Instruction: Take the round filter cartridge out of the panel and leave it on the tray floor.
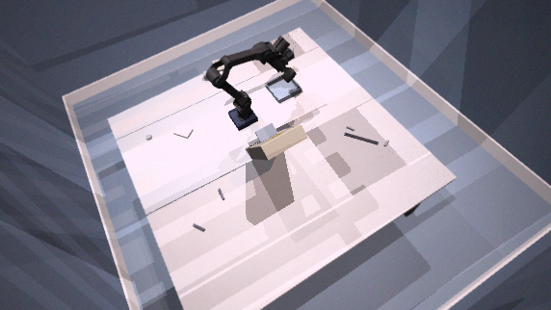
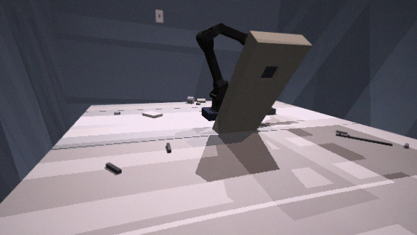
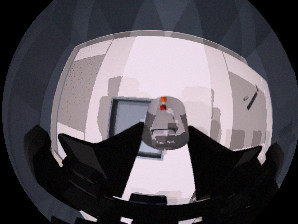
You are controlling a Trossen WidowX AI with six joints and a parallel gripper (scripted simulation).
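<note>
The square tray is 6 cm behind my gripper tip, 1 cm to the right of it and 16 cm below it. From my gripper tip the other things lie so: round filter cartridge: right at my gripper tip.
</note>
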